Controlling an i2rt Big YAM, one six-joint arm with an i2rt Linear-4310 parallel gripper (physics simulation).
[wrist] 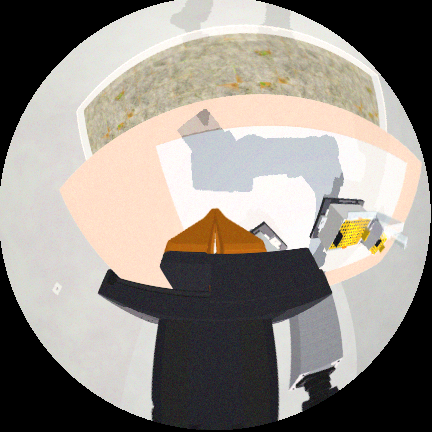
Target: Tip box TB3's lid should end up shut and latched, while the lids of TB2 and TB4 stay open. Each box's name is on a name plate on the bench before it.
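My gripper is shut and empty, its orange fingertips together over the white area. A grey tip box with a yellow perforated top is at the right; a dark-edged panel stands open along its left and far side. A second, smaller-looking box with yellow parts is just right of it, with pale see-through parts around it. A third grey box with a dark-edged panel shows right of the fingers, largely hidden behind the gripper. No name plate can be read, so I cannot tell which box is TB3. The gripper is apart from the boxes.
The white mat lies on the peach bench top. A grey-brown speckled panel with a white rim is beyond the bench's far edge. A grey arm link is at the lower right. The arm's shadow crosses the mat.
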